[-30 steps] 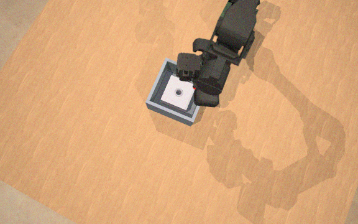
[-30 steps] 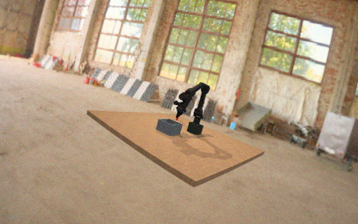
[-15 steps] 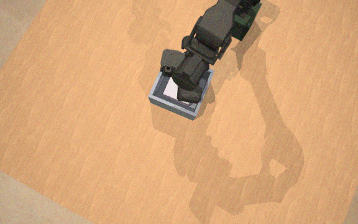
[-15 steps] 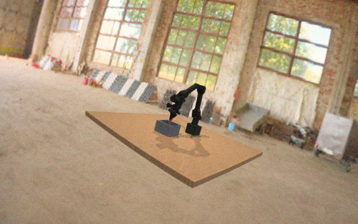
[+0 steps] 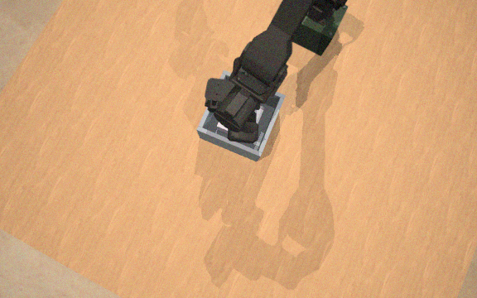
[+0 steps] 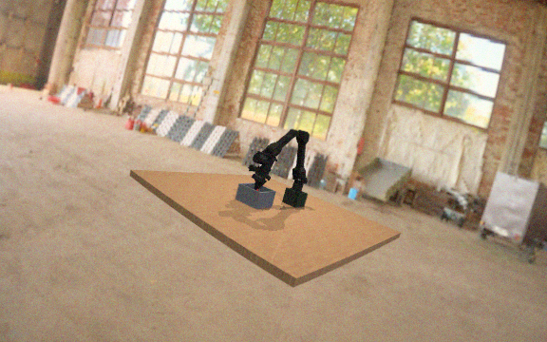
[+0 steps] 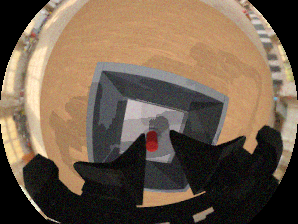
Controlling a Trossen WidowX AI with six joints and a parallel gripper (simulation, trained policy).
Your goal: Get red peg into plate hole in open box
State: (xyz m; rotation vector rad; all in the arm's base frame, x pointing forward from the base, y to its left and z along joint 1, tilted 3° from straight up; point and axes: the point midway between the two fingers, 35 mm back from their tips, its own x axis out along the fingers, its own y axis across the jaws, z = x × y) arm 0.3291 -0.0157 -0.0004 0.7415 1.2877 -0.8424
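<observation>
Now: gripper tip 20 mm above the red peg and 10 mm to the right of it. The rest, counted from my gripper tip: grey box 50 mm below, 10 mm to the left; then plate 30 mm below, 10 mm to the left.
</observation>
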